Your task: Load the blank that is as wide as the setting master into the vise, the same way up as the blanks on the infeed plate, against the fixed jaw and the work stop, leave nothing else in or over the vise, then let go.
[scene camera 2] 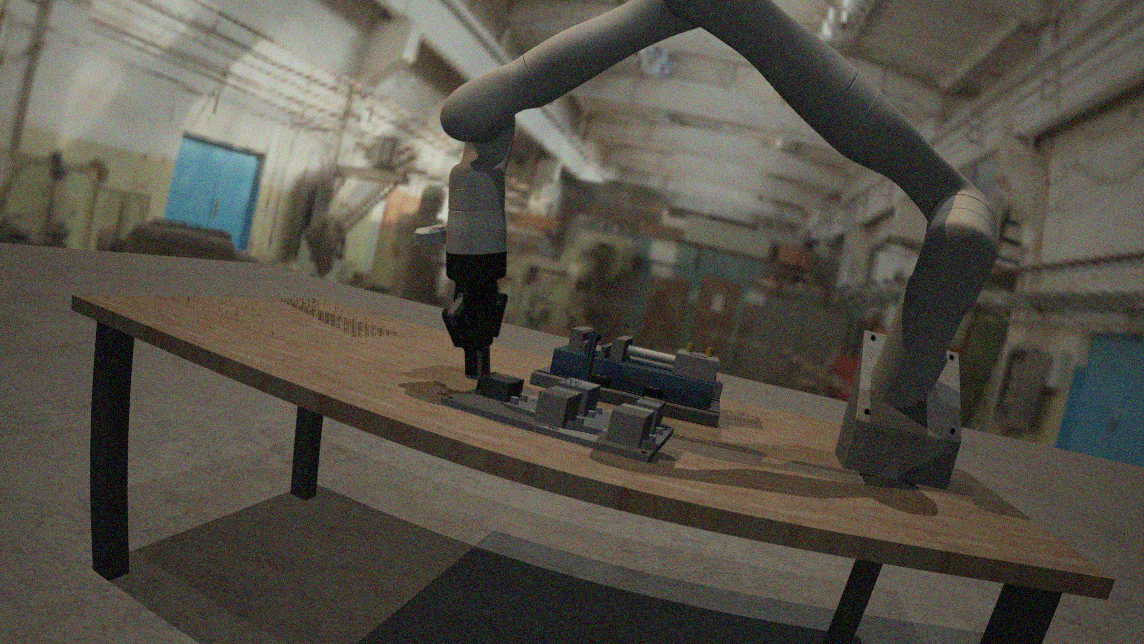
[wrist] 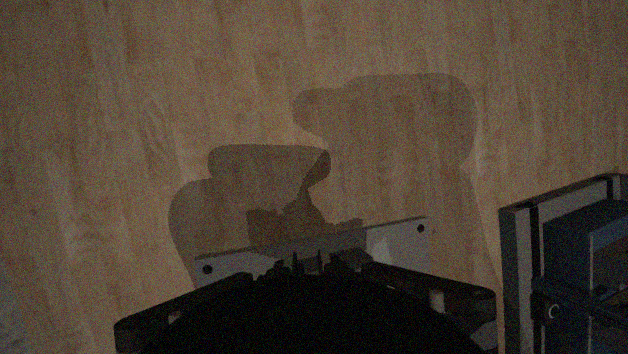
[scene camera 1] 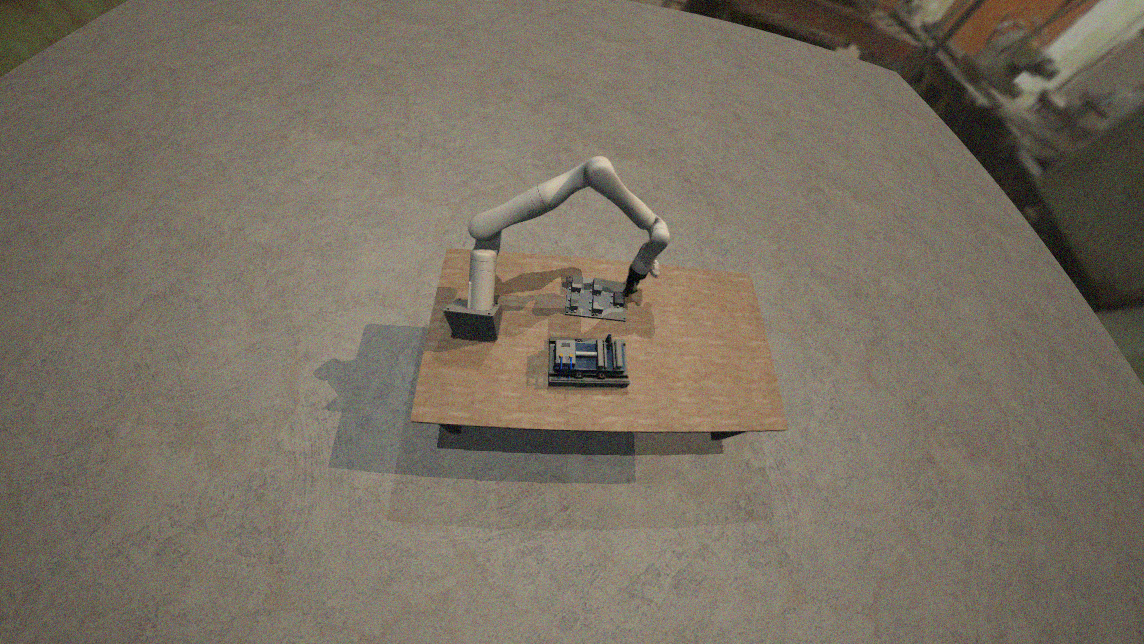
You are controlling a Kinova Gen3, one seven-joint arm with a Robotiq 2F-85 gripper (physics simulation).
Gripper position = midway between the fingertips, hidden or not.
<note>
In view: my gripper (scene camera 2: pixel 477 376) and a grey infeed plate (scene camera 1: pixel 609 287).
My gripper shows as well in the wrist view (wrist: pixel 307 265).
</note>
